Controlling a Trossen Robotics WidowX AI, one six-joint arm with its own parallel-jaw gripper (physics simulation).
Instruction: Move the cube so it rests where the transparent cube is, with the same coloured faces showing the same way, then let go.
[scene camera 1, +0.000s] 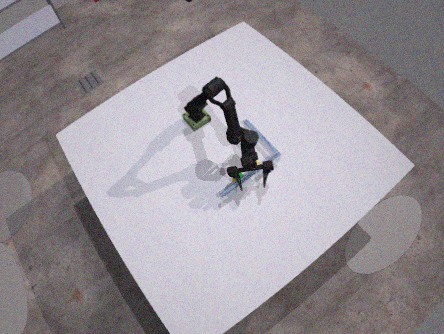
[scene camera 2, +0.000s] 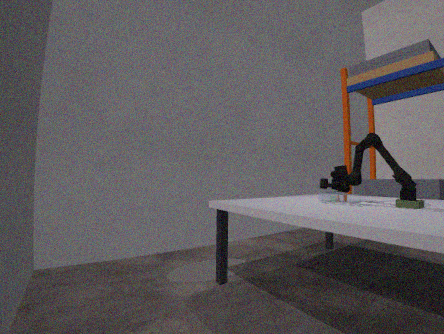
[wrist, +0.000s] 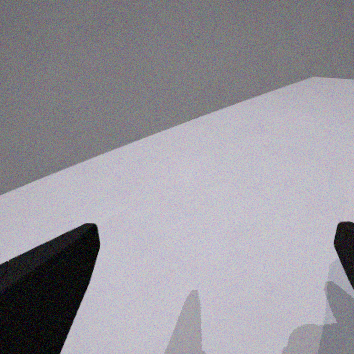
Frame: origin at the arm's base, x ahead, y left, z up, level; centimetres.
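Seen in the pictures: gripper, fingertip midpoint: (scene camera 1: 253, 189) (scene camera 2: 328, 187) (wrist: 217, 234); arm's base, origin of the base link: (scene camera 1: 196, 115) (scene camera 2: 408, 199).
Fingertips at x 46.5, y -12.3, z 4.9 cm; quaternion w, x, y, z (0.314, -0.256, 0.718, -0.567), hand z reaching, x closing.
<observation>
Offsets run from my fingertips to a thing's middle. "spot": to the spot under its first point. Level surfaces: height alone.
In scene camera 1, a small block with a green face {dx -9.8, dy +1.8, dz -6.5 cm} (scene camera 1: 240, 175) and some yellow at its lower left shows on the table, partly behind the left finger. A pale yellow patch {spot: dx -7.8, dy +12.4, dz -4.5 cm} (scene camera 1: 258, 162) shows just right of the wrist. The arm covers much of both, so I cannot tell which is the solid cube and which the transparent one. My gripper (scene camera 1: 253, 188) (wrist: 217, 234) is open and empty, its fingers wide apart above the table, past the two coloured patches. The wrist view shows bare tabletop between the fingers; neither cube shows there.
Translucent blue low bars {spot: dx -12.3, dy +22.3, dz -2.5 cm} (scene camera 1: 265, 139) form a corner on the white table {dz -8.5 cm} (scene camera 1: 310, 200) (scene camera 2: 270, 209) (wrist: 200, 175), around and under the hand. The arm's green base (scene camera 1: 197, 121) (scene camera 2: 410, 204) stands behind. An orange and blue rack (scene camera 2: 345, 120) stands beyond the table.
</observation>
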